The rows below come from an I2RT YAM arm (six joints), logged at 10 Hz.
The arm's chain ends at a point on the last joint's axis. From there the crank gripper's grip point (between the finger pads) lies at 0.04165 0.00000 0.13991 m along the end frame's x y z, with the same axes.
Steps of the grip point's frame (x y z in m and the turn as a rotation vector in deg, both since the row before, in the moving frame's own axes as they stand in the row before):
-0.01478, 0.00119, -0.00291, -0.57, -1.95, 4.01
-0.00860, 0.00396, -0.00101, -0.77, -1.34, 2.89
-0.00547, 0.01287, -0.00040, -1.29, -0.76, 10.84
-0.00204, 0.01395, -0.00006, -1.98, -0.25, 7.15
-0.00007, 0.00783, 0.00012, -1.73, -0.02, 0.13
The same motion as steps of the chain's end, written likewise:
-0.00985, -0.00295, -0.00422, -0.57, -1.95, 4.01
-0.00522, 0.00006, -0.00192, -0.77, -1.34, 2.89
-0.00258, 0.00208, -0.00081, -1.29, -0.76, 10.84
-0.00081, 0.00398, -0.00007, -1.98, -0.25, 7.15
-0.00002, 0.00351, 0.00017, -1.73, -0.02, 0.13

